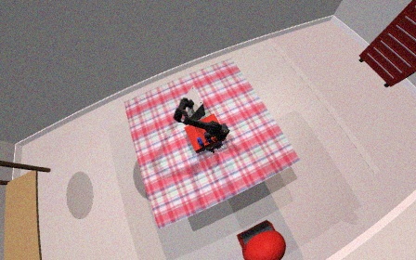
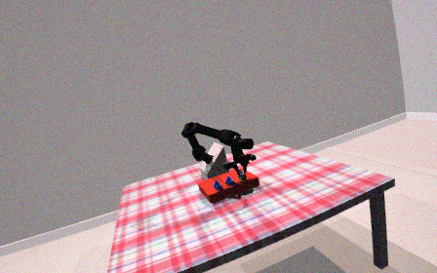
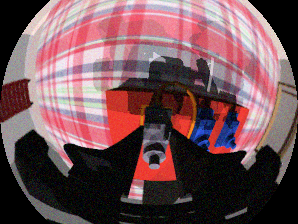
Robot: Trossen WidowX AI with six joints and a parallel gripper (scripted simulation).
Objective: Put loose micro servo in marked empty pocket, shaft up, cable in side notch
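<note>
Right now the red robot deck is 130 mm behind my gripper tip, 60 mm to the right of it and 50 mm below it.
</note>
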